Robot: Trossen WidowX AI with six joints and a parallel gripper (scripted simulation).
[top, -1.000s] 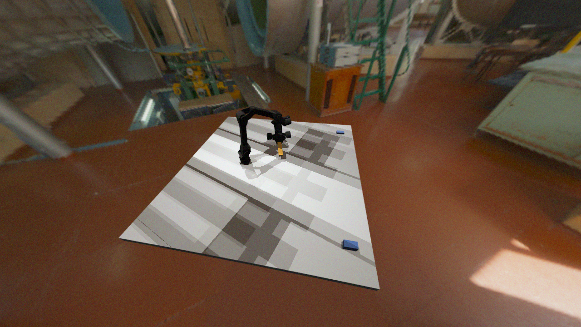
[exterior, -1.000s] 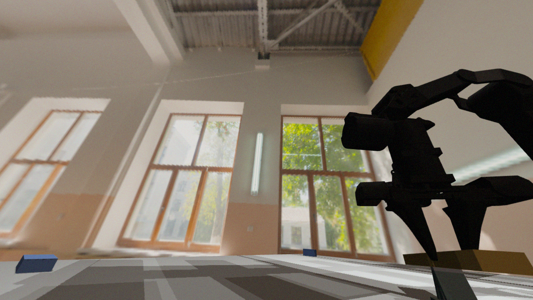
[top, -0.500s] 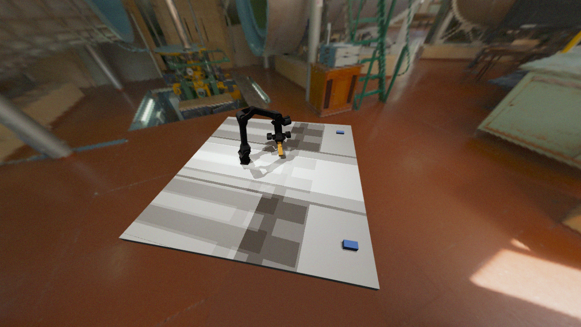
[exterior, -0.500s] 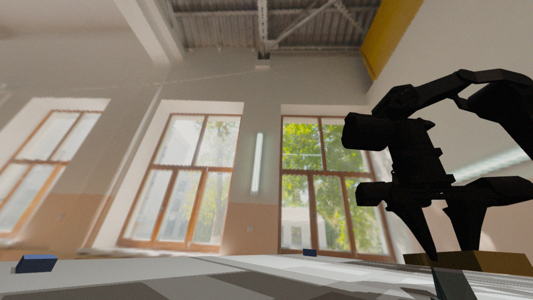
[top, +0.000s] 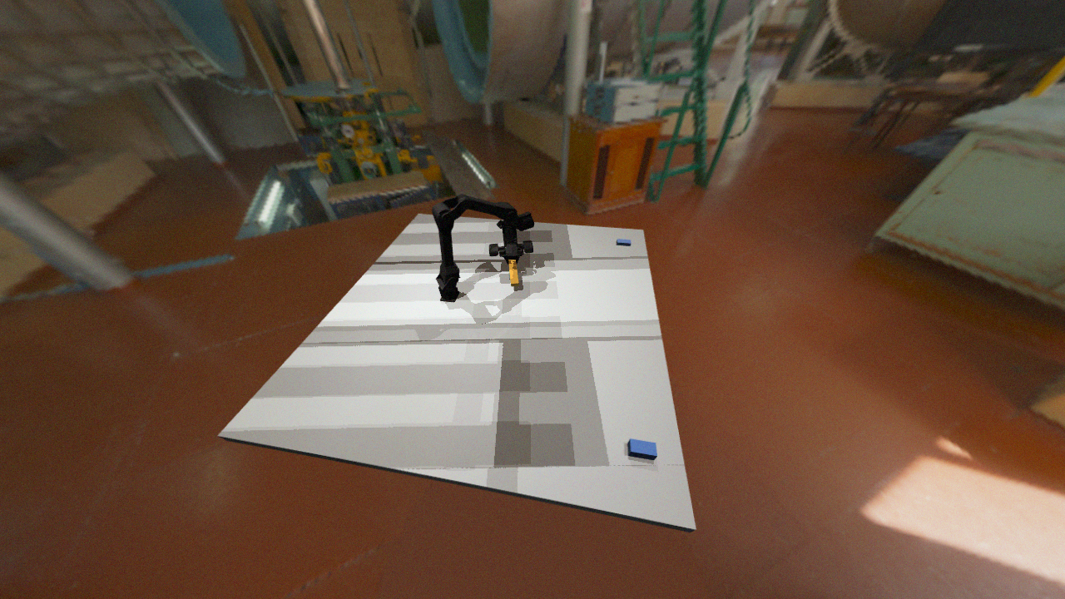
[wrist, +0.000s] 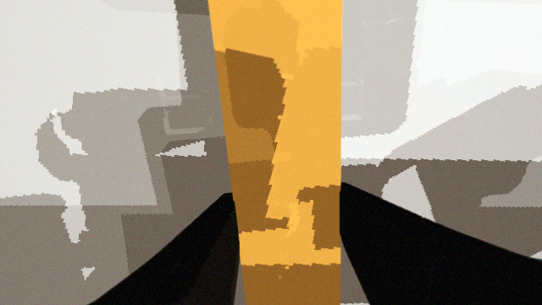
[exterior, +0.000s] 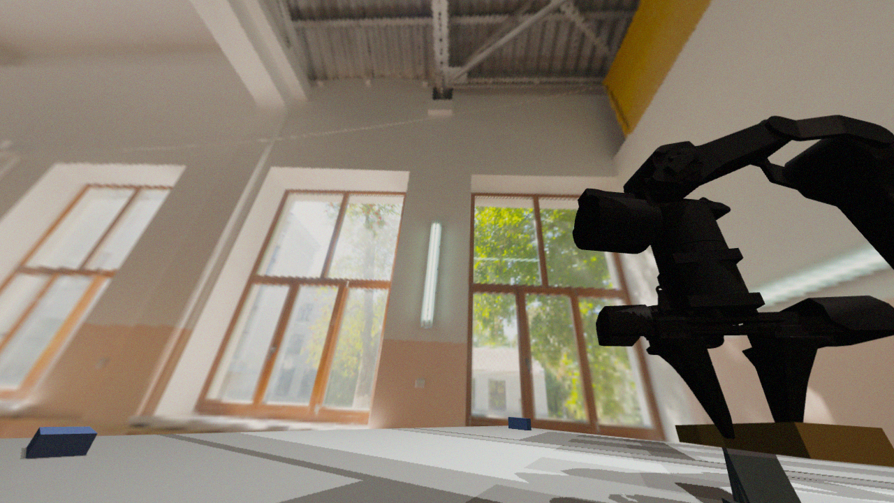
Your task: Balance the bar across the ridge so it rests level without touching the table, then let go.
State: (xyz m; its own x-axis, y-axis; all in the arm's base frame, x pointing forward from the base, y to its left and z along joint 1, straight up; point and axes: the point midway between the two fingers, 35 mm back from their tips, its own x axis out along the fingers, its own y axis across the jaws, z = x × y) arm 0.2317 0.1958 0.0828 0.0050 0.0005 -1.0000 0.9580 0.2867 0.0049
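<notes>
My gripper tip is now 30 mm to the left of the yellow bar and 10 mm short of it.
</notes>
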